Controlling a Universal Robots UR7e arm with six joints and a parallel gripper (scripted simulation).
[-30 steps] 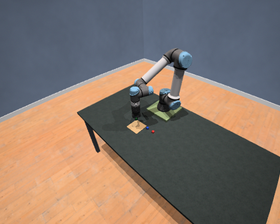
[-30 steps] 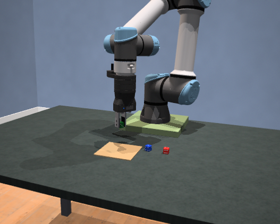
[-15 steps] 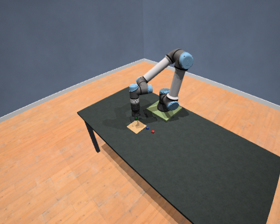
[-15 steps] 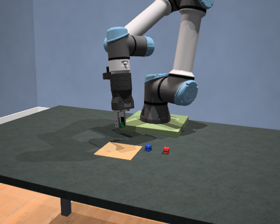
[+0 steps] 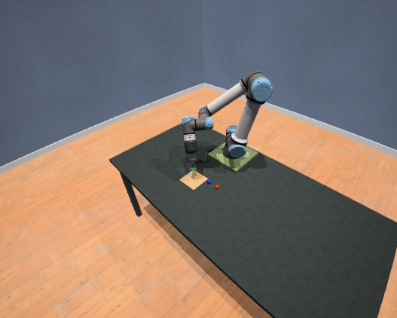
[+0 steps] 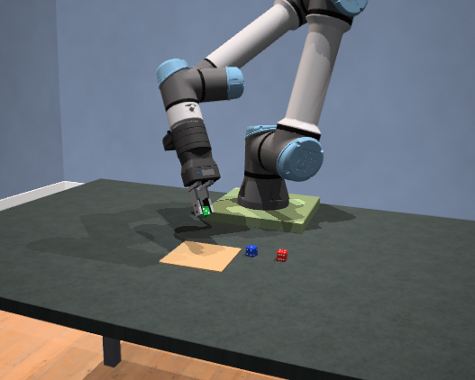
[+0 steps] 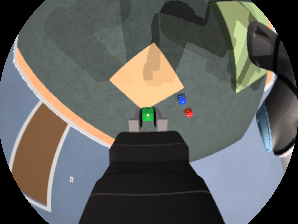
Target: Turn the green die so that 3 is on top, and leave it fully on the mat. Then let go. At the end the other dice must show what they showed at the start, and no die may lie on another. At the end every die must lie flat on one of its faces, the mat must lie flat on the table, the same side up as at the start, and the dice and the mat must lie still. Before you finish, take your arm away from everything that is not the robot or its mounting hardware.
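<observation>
Now: the green die 10 mm below my hand. Round my hand: red die 60 mm behind, 160 mm to the left, 100 mm below; tan mat 110 mm below; blue die 60 mm behind, 90 mm to the left, 100 mm below.
</observation>
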